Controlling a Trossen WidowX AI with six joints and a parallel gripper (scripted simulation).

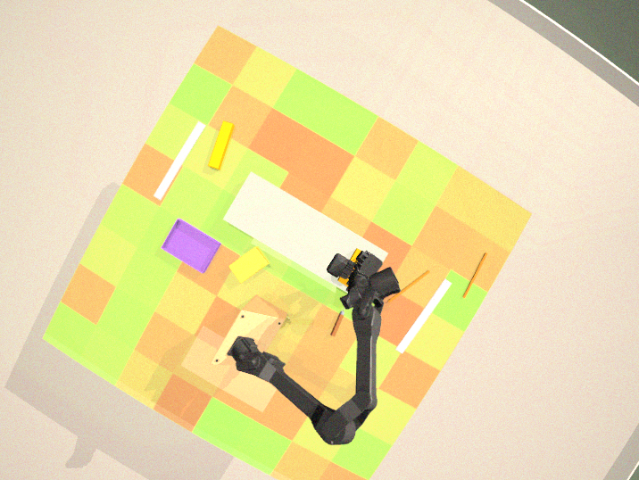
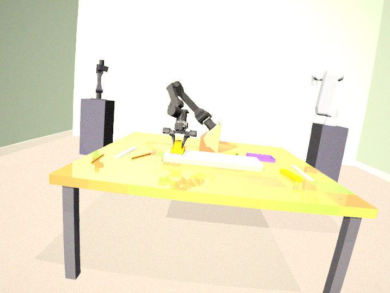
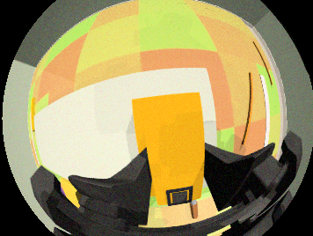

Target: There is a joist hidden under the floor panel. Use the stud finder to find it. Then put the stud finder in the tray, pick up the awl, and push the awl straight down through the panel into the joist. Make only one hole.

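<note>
Now: gripper tip 510 mm to the right of the purple tray, 240 mm past it and 50 mm above it. Also, from my gripper tip: awl 170 mm behind, 60 mm below, 50 mm to the right; then yellow bar 600 mm to the left, 100 mm ahead, 60 mm below; then stud finder 20 mm behind, 20 mm above.
</note>
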